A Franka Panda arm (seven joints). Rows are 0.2 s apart.
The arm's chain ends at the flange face. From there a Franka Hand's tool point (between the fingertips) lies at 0.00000 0.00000 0.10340 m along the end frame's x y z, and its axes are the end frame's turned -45 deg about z.
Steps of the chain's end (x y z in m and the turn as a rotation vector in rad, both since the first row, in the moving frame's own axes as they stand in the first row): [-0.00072, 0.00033, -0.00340, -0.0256, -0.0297, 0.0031]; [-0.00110, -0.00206, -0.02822, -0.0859, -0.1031, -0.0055]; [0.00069, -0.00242, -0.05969, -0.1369, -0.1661, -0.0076]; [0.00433, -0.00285, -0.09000, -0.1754, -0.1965, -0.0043]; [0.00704, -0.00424, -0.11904, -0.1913, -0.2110, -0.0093]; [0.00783, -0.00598, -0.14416, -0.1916, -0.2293, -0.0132]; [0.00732, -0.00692, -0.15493, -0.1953, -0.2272, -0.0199]
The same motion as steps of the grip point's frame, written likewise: [-0.00478, -0.00058, -0.00348, 0.0029, -0.0391, 0.0031]; [-0.01310, -0.00345, -0.02915, 0.0122, -0.1336, -0.0055]; [-0.01979, -0.00326, -0.06208, 0.0206, -0.2143, -0.0076]; [-0.02180, -0.00042, -0.09357, 0.0149, -0.2630, -0.0043]; [-0.02105, 0.00069, -0.12321, 0.0139, -0.2845, -0.0093]; [-0.02057, -0.00121, -0.14874, 0.0267, -0.2976, -0.0132]; [-0.02038, -0.00171, -0.15954, 0.0226, -0.2988, -0.0199]
